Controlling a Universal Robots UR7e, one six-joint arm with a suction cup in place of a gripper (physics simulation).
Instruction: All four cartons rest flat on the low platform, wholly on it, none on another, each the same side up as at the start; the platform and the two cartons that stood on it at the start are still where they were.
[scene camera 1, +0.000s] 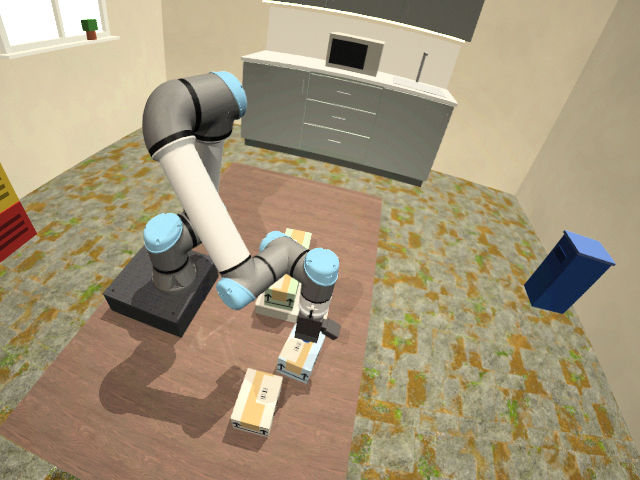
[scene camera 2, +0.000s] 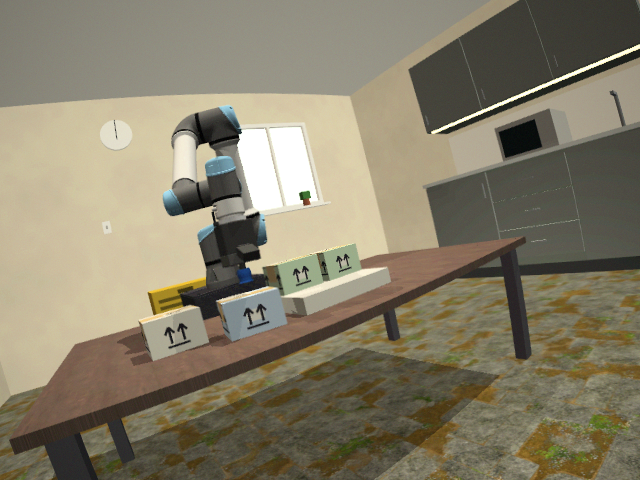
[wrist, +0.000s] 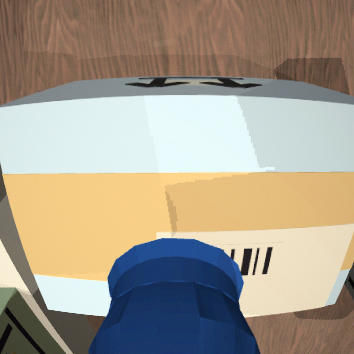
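Where they show: hand, tool point: (scene camera 2: 246, 281) (wrist: 174, 291); arm's base, link origin: (scene camera 1: 175, 277) (scene camera 2: 226, 283).
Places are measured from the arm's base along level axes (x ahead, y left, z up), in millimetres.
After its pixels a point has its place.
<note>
The light-blue carton (scene camera 1: 295, 364) @[x 483, y -103, z -4 mm] (scene camera 2: 255, 314) @[x 529, y -34, z -49 mm] (wrist: 90, 220) @[x 486, y 5, z -4 mm] stands on the table, arrows up. My suction cup (scene camera 1: 307, 340) @[x 483, y -26, z 28 mm] (scene camera 2: 244, 281) (wrist: 175, 250) is low over its top face; a small gap seems to show in scene view 2, and it holds nothing. The white carton (scene camera 1: 256, 403) @[x 435, y -248, z -4 mm] (scene camera 2: 173, 333) @[x 480, y -230, z -47 mm] stands on the table beyond the blue one, arrows up. The low cream platform (scene camera 1: 273, 312) @[x 337, y 71, z -66 mm] (scene camera 2: 346, 294) @[x 488, y 237, z -80 mm] (wrist: 10, 272) @[x 411, y 91, z -47 mm] bears one green carton (scene camera 1: 280, 297) @[x 353, y 82, z 13 mm] (scene camera 2: 299, 276) @[x 383, y 154, z -7 mm] (wrist: 17, 325) @[x 379, y 88, z -25 mm] near its end and another green carton (scene camera 1: 299, 236) @[x 304, y 351, z 44 mm] (scene camera 2: 341, 260) @[x 356, y 317, z 3 mm] farther along. The arm partly hides both in scene view 1.
The arm's black base block (scene camera 1: 149, 299) @[x -17, y -114, z -5 mm] stands on the wooden table (scene camera 1: 170, 403) @[x 206, y -331, z -96 mm] (scene camera 2: 118, 372) @[x 504, y -374, z -95 mm], across from the platform. The table's long edge runs near the blue carton. A blue bin (scene camera 1: 568, 273) and the kitchen counter (scene camera 1: 341, 113) are away from the table.
</note>
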